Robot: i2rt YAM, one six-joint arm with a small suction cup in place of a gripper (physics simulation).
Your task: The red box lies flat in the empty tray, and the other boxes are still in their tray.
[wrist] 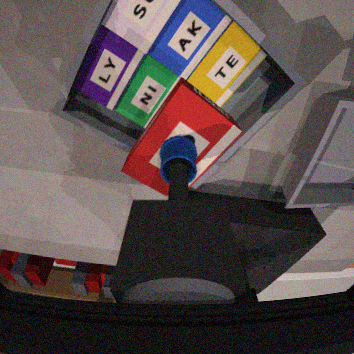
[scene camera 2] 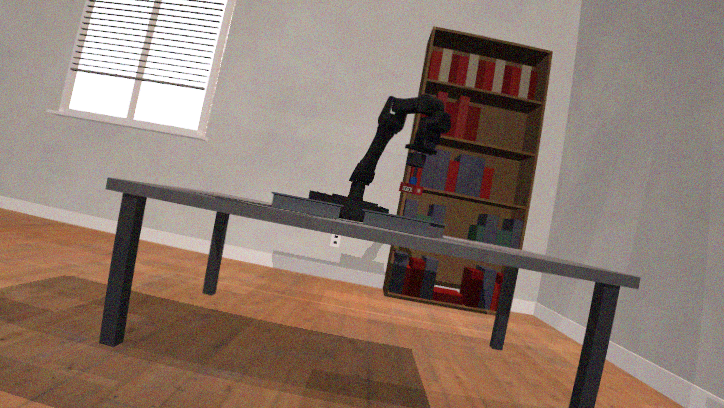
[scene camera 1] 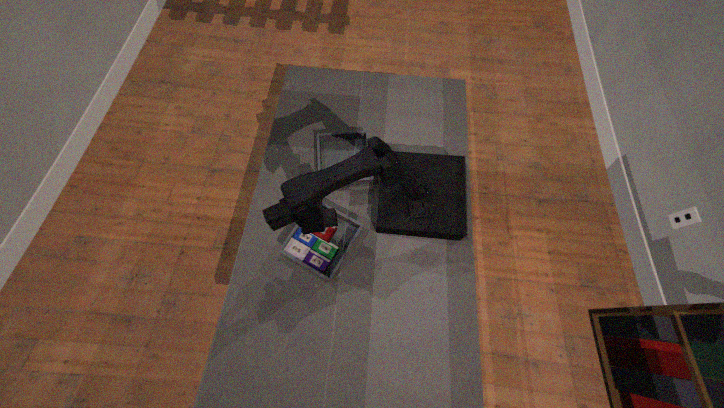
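Pixels of known places: end effector, tool point: (wrist: 178, 146) (scene camera 2: 411, 187); arm's base, origin of the base link: (scene camera 2: 354, 200) (scene camera 1: 415, 193).
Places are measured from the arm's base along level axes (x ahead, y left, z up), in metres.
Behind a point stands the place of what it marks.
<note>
The red box (scene camera 1: 328, 233) {z 0.088, x 0.335, y 0.166 m} (scene camera 2: 410, 189) {z 0.065, x 0.401, y 0.128 m} (wrist: 200, 112) {z 0.085, x 0.392, y 0.129 m} hangs flat on my suction cup (scene camera 2: 413, 180) (wrist: 178, 159) {z 0.076, x 0.359, y 0.143 m}, raised above the tray of boxes (scene camera 1: 350, 242) {z -0.031, x 0.265, y 0.169 m} (scene camera 2: 402, 223) {z -0.055, x 0.472, y 0.103 m} (wrist: 107, 131) {z -0.039, x 0.312, y 0.237 m}. My gripper is shut on the red box. In that tray lie the yellow box (wrist: 240, 42) {z -0.041, x 0.432, y 0.070 m}, the green box (scene camera 1: 324, 247) {z -0.047, x 0.364, y 0.177 m} (wrist: 131, 102) {z -0.047, x 0.352, y 0.201 m}, the blue box (scene camera 1: 305, 238) {z -0.045, x 0.434, y 0.137 m} (wrist: 172, 55) {z -0.045, x 0.412, y 0.147 m}, the purple box (scene camera 1: 316, 261) {z -0.044, x 0.394, y 0.228 m} (wrist: 97, 85) {z -0.044, x 0.376, y 0.242 m} and the white box (scene camera 1: 295, 248) {z -0.038, x 0.470, y 0.175 m} (wrist: 127, 25) {z -0.038, x 0.443, y 0.197 m}. The empty tray (scene camera 1: 317, 152) {z -0.031, x 0.382, y -0.234 m} (scene camera 2: 306, 204) {z -0.052, x 0.375, y -0.210 m} (wrist: 316, 162) {z -0.078, x 0.239, y -0.150 m} is partly hidden by the arm in scene camera 1.
The black base plate (scene camera 1: 423, 202) {z 0.008, x -0.022, y 0.043 m} of the arm stands on the grey table (scene camera 1: 405, 324) {z -0.081, x 0.090, y 0.462 m} (scene camera 2: 481, 251) {z -0.089, x 0.717, y 0.271 m}, beside both trays. A bookshelf (scene camera 2: 544, 101) stands behind the table.
</note>
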